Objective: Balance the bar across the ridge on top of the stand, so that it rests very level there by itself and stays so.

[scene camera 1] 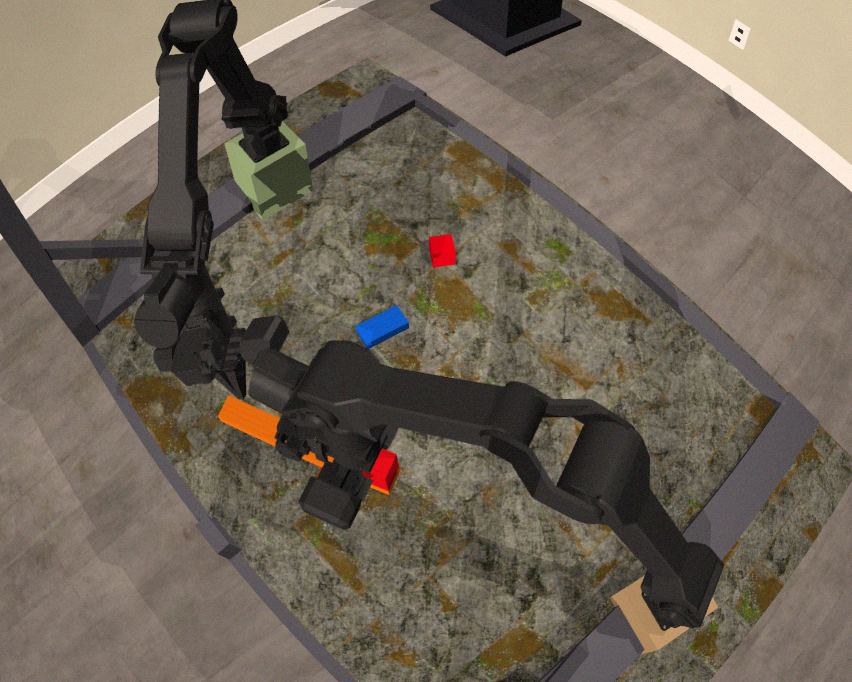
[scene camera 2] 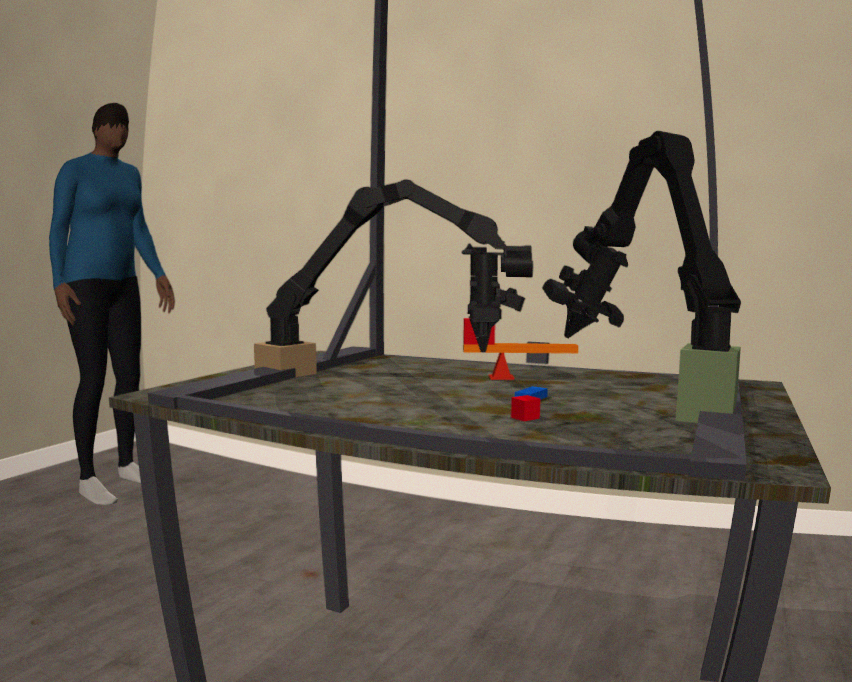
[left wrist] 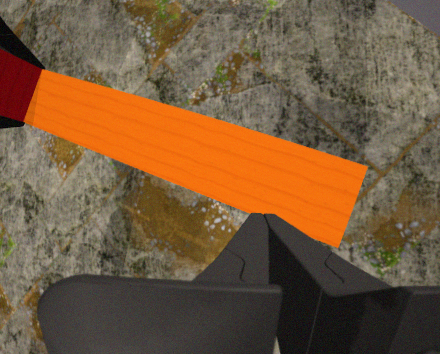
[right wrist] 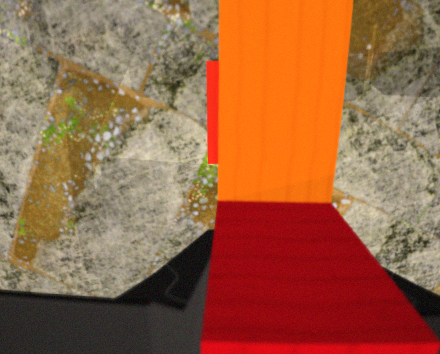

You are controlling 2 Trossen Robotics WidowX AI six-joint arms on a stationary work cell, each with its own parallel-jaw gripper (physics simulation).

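Places are measured from the left arm's base along level axes (x down, y right, z back), in metres.
Pixels of known places: left gripper, fingertip midpoint: (scene camera 1: 242, 397) (scene camera 2: 566, 337) (left wrist: 261, 225); right gripper, fingertip midpoint: (scene camera 2: 482, 351) (left wrist: 30, 95) (right wrist: 264, 243); left arm's base, link origin: (scene camera 1: 263, 143) (scene camera 2: 711, 348); right arm's base, link origin: (scene camera 1: 671, 599) (scene camera 2: 284, 343).
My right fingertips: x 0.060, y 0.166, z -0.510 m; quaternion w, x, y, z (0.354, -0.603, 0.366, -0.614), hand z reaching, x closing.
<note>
For each thing: its top centre in the pictures, then the offset to it from my right fingertips. Level surfaces: height alone.
- blue block, top centre: (scene camera 1: 382, 324) (scene camera 2: 531, 390) dx +0.041, dy -0.153, dz +0.173 m
- loose red block, top centre: (scene camera 1: 442, 244) (scene camera 2: 526, 398) dx +0.024, dy -0.296, dz +0.220 m
- stone-patterned table, surface height: dx +0.057 m
The orange bar (scene camera 1: 245, 418) (scene camera 2: 547, 348) (left wrist: 200, 150) (right wrist: 280, 100) lies about level over the ridge of the red stand (scene camera 2: 501, 369) (right wrist: 212, 115); whether it touches the ridge is too small to tell. A red block (scene camera 1: 384, 469) (scene camera 2: 469, 329) (left wrist: 17, 87) (right wrist: 290, 275) sits on the bar's left end in scene camera 2. My right gripper (scene camera 2: 483, 347) is shut on the bar beside this block, left of the stand there. My left gripper (scene camera 1: 242, 393) (scene camera 2: 568, 335) (left wrist: 261, 225) is shut and empty, slightly above the bar's other end.
A blue block (scene camera 1: 382, 325) (scene camera 2: 531, 393) and a loose red block (scene camera 1: 441, 250) (scene camera 2: 525, 408) lie on the stone-patterned table (scene camera 1: 497, 341) (scene camera 2: 397, 398). My right arm crosses the table in scene camera 1. A dark frame rail (scene camera 1: 604, 234) runs along the table's edge.
</note>
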